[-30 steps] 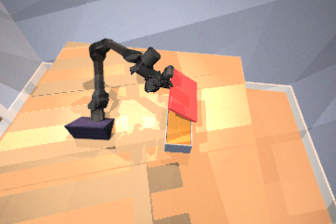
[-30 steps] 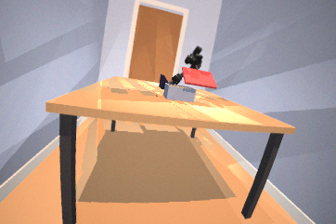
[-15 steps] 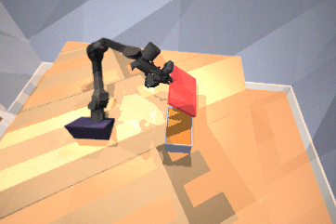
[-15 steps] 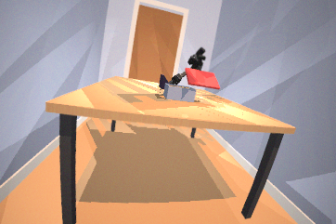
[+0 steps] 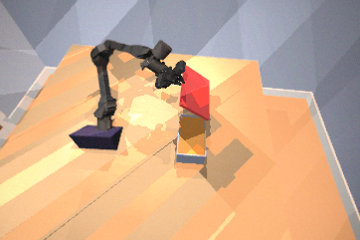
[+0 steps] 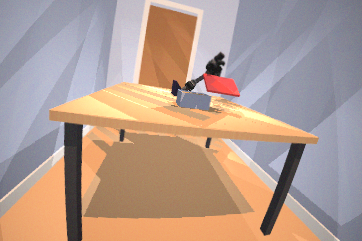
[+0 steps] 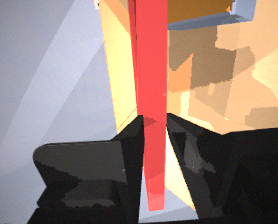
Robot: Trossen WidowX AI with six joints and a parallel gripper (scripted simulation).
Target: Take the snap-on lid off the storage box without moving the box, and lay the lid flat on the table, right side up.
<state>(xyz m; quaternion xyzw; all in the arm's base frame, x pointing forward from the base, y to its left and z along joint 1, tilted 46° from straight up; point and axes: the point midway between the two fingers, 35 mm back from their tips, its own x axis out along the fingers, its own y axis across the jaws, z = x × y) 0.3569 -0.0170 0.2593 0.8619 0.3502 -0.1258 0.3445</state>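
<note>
The lid is 7 cm ahead of my gripper tip and 5 cm below it. From my gripper tip the other things lie so: storage box: 19 cm to the right, 18 cm below, 6 cm ahead.
</note>
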